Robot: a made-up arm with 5 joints.
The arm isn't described. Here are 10 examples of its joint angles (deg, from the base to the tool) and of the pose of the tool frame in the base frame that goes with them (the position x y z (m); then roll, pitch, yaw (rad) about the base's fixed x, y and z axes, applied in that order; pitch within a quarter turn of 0, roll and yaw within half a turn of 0).
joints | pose
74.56 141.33 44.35 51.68 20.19 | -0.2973 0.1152 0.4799 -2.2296 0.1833 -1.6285
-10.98 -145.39 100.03 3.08 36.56 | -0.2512 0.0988 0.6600 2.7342 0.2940 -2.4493
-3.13 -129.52 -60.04 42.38 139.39 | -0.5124 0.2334 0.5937 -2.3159 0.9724 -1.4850
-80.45 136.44 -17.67 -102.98 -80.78 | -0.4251 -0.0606 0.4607 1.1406 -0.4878 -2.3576
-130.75 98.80 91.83 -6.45 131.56 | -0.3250 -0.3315 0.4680 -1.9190 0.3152 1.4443
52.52 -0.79 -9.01 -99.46 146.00 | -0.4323 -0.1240 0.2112 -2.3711 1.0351 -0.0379
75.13 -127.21 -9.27 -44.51 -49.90 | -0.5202 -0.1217 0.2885 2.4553 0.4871 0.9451
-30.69 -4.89 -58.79 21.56 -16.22 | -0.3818 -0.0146 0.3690 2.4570 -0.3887 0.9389
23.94 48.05 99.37 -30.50 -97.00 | -0.2900 -0.1725 0.4467 0.5001 -0.5799 0.7947
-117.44 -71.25 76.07 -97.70 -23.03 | -0.3901 -0.4429 0.8338 -0.5990 0.5729 1.1048
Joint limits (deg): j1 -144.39..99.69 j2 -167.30..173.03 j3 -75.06..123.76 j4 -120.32..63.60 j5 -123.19..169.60
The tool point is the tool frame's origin. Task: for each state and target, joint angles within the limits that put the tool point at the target. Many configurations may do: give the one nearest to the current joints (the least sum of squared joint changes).
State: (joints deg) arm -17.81 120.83 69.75 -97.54 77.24
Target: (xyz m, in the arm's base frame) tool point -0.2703 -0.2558 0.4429
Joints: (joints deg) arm -15.66 107.03 92.72 -107.91 74.56
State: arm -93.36 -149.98 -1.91 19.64 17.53
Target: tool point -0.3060 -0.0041 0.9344
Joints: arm -62.08 -109.94 -3.95 48.64 25.48
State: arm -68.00 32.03 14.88 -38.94 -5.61
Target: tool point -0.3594 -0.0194 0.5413
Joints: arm -101.41 32.75 22.18 -20.43 -15.11
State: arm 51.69 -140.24 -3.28 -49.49 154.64
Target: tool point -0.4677 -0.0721 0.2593
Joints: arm 66.38 -128.92 -15.35 -46.76 161.23
